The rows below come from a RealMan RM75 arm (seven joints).
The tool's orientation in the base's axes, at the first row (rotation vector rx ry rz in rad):
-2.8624, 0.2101, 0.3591
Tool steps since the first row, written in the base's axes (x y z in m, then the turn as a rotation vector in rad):
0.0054, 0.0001, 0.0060, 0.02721, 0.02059, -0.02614
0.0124, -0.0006, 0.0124, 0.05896, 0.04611, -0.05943
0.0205, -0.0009, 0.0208, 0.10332, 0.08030, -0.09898
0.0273, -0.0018, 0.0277, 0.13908, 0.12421, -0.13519
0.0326, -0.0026, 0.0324, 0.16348, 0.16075, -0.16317
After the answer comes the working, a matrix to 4 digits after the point.
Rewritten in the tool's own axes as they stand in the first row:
0.0036, -0.0024, -0.0068, 0.03061, -0.01851, 0.02383
0.0087, -0.0044, -0.0146, 0.06688, -0.04091, 0.05465
0.0144, -0.0074, -0.0244, 0.11592, -0.07238, 0.09079
0.0192, -0.0092, -0.0326, 0.15476, -0.11244, 0.12827
0.0231, -0.0104, -0.0384, 0.18138, -0.14535, 0.15863

The tool's axes in the first row as the columns of a matrix, in the base's axes (rounded; the answer above uses it unrounded):
0.9593, -0.1722, -0.2240
-0.1109, -0.9587, 0.2617
-0.2598, -0.2262, -0.9388

